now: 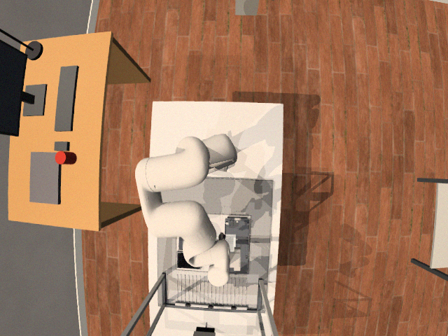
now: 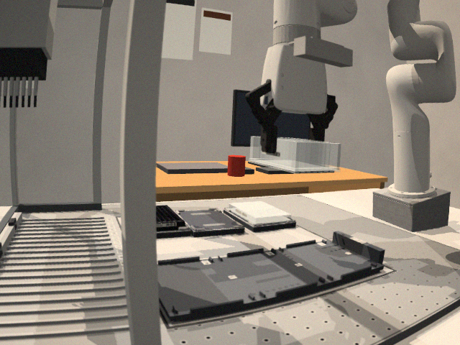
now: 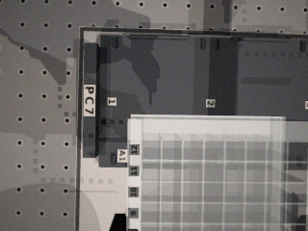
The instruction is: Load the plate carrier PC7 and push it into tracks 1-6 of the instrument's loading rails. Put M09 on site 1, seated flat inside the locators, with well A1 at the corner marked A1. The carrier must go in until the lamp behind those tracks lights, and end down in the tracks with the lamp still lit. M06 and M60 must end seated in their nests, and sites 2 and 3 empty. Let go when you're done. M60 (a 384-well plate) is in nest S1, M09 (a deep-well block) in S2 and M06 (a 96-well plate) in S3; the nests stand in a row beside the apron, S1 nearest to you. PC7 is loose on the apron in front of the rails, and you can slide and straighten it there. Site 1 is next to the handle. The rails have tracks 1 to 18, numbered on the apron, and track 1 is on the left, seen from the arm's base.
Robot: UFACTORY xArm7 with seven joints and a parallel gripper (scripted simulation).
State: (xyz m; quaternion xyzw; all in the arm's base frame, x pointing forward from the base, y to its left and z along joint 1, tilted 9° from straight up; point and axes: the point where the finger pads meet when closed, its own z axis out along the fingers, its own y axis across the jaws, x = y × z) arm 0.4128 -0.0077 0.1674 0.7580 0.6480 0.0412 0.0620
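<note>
Right now the dark plate carrier PC7 is 80 mm ahead of my hand, 60 mm to the left of it and 150 mm below it. From my hand the other things lie so: clear deep-well block M09: 10 mm below; then nest S2: 30 mm ahead, 190 mm to the right, 160 mm below; then black plate: 130 mm ahead, 220 mm to the right, 150 mm below.
</note>
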